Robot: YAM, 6 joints.
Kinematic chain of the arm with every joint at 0, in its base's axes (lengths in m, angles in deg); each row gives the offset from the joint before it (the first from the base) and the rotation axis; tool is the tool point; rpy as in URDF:
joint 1: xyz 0 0 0.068 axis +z
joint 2: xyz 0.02 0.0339 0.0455 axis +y
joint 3: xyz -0.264 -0.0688 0 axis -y
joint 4: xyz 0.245 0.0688 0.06 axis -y
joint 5: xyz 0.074 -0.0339 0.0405 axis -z
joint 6: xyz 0.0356 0 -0.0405 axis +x
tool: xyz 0 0 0 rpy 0 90 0
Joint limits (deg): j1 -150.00..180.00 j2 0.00..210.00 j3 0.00..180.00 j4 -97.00..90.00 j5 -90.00..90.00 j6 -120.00..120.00
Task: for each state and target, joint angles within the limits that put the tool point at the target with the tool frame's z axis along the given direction. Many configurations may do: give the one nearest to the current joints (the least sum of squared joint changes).
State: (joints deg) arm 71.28 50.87 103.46 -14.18 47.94 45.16
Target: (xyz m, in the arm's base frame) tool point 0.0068 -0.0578 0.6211 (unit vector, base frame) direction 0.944 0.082 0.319
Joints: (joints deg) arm 66.17 50.12 121.30 -36.22 56.16 45.16
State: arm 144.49 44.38 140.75 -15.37 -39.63 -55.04
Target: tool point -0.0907 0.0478 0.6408 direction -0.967 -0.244 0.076
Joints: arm 134.90 83.12 155.22 -63.62 -58.99 -55.04
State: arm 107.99 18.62 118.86 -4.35 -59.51 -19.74
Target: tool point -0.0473 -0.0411 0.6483 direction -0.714 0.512 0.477
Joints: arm 69.76 50.73 115.23 -0.57 -57.91 -19.74
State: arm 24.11 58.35 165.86 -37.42 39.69 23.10
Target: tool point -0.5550 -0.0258 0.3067 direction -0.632 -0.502 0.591
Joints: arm 0.85 20.10 179.22 -21.87 29.50 23.10
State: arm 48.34 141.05 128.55 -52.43 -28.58 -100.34
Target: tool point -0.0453 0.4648 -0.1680 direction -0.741 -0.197 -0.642
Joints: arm 92.30 190.84 144.08 -57.83 -48.44 -100.34
